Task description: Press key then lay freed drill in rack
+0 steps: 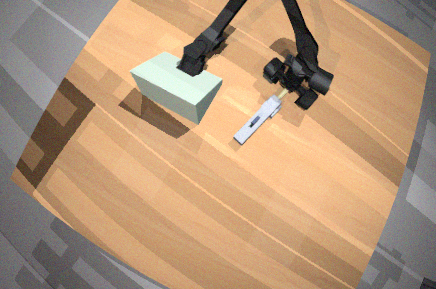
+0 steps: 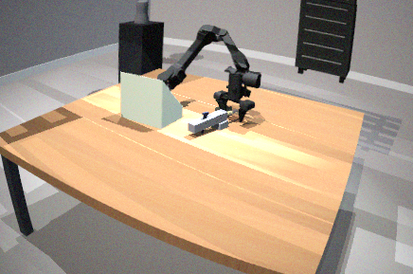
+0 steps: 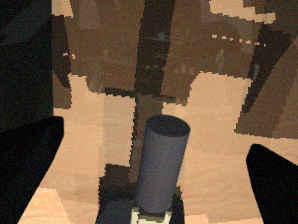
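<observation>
My gripper tip is now 4 cm to the left of the drill, 3 cm below it and 1 cm past it. Also, from my gripper tip: grey rack (7 cm behind, 4 cm to the left); then dark blue key (16 cm to the right, 4 cm behind, 4 cm above).
</observation>
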